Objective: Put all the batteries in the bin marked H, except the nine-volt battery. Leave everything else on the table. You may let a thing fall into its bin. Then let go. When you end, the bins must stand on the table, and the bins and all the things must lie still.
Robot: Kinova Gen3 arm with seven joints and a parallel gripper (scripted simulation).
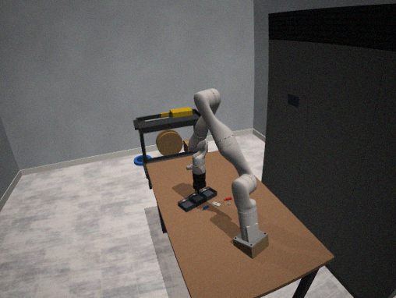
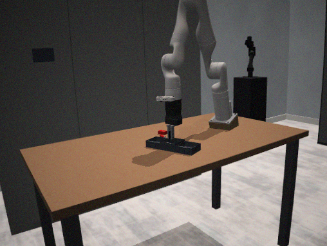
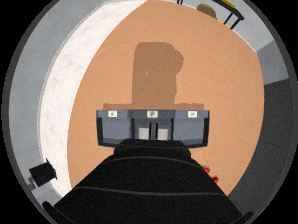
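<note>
Now: the long bin 5 cm below my hand and 1 cm behind it. Also, from my hand: blue battery (10 cm behind, 6 cm below, 2 cm to the right); red piece (18 cm to the right, 6 cm below, 6 cm behind); white piece (10 cm to the right, 8 cm behind, 6 cm below).
</note>
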